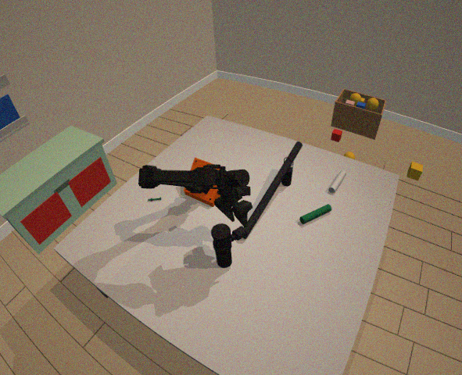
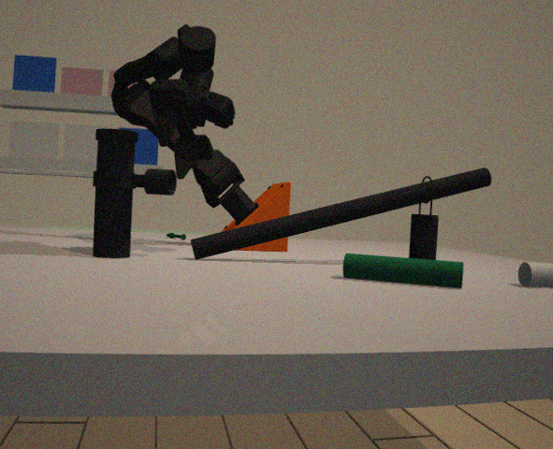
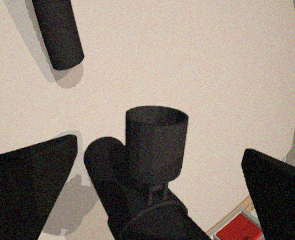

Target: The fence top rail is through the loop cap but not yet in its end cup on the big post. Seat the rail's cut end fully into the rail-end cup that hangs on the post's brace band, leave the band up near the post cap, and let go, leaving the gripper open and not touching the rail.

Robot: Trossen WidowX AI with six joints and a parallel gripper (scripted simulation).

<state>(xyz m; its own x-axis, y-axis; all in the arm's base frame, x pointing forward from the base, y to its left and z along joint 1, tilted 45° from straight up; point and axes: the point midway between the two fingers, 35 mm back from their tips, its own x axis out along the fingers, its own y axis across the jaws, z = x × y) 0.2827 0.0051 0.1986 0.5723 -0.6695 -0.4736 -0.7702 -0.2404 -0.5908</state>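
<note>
Now: gripper tip 10 mm short of the rail-end cup, 30 mm to the left of it and 30 mm above it. Round my gripper tip: small post 40 mm behind, 450 mm to the left, 50 mm below; then small green bolt 500 mm behind, 30 mm to the right, 150 mm below; then green cylinder 180 mm ahead, 330 mm to the left, 140 mm below.
</note>
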